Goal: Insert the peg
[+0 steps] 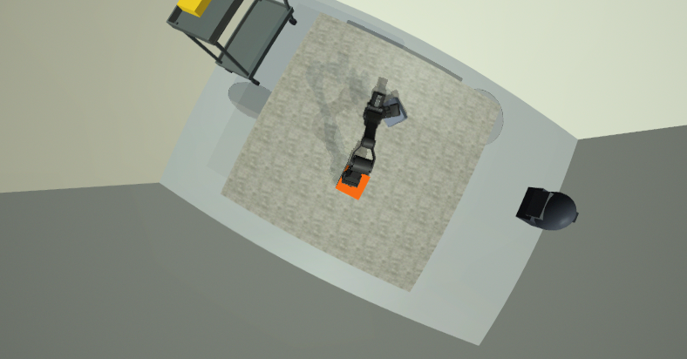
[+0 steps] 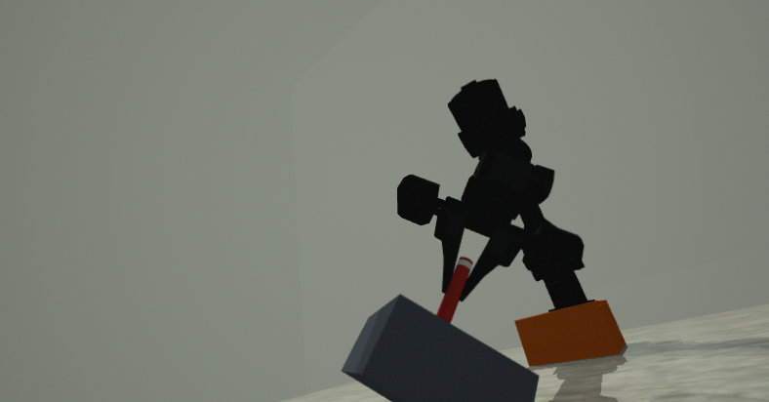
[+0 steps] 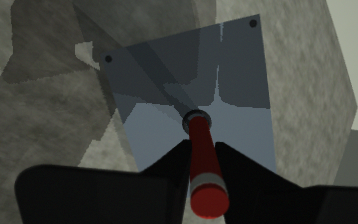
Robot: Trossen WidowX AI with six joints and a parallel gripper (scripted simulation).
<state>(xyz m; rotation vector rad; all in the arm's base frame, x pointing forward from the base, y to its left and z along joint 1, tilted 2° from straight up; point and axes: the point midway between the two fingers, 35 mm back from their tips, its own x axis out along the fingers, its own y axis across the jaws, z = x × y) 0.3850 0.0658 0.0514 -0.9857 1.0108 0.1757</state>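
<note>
The sloped blue-grey panel is 6 cm below my gripper tip, 4 cm ahead of it and 2 cm to the right of it. The rest, counted from my gripper tip: red round peg: 1 cm behind, 1 cm above.
</note>
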